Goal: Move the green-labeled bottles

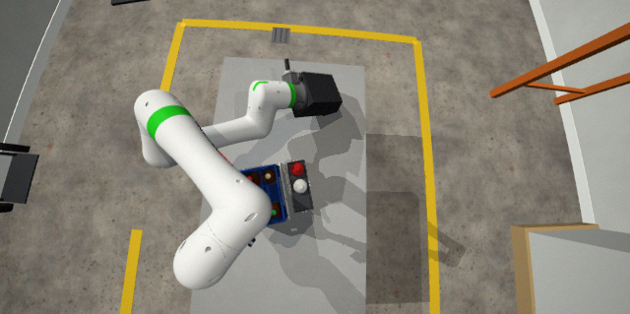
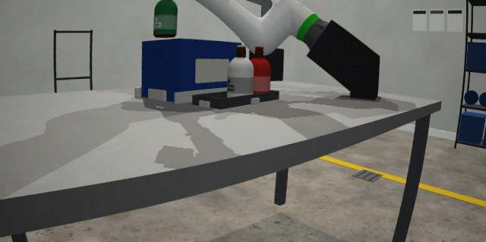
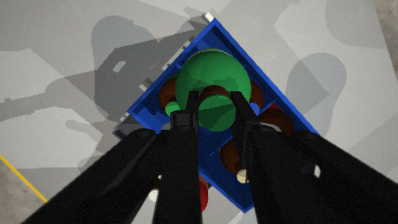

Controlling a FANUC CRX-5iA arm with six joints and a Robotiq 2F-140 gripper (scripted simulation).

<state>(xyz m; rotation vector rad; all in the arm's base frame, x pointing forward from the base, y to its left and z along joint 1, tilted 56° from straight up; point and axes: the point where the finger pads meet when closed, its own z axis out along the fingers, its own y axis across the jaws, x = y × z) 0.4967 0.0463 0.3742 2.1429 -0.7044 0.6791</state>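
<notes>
The green-labeled bottle lies 8 cm below my hand. Round my hand: blue crate 9 cm behind, 3 cm to the left, 26 cm below; then brown bottle 8 cm behind, 1 cm to the right, 26 cm below; then white bottle 10 cm behind, 22 cm to the left, 26 cm below.
</notes>
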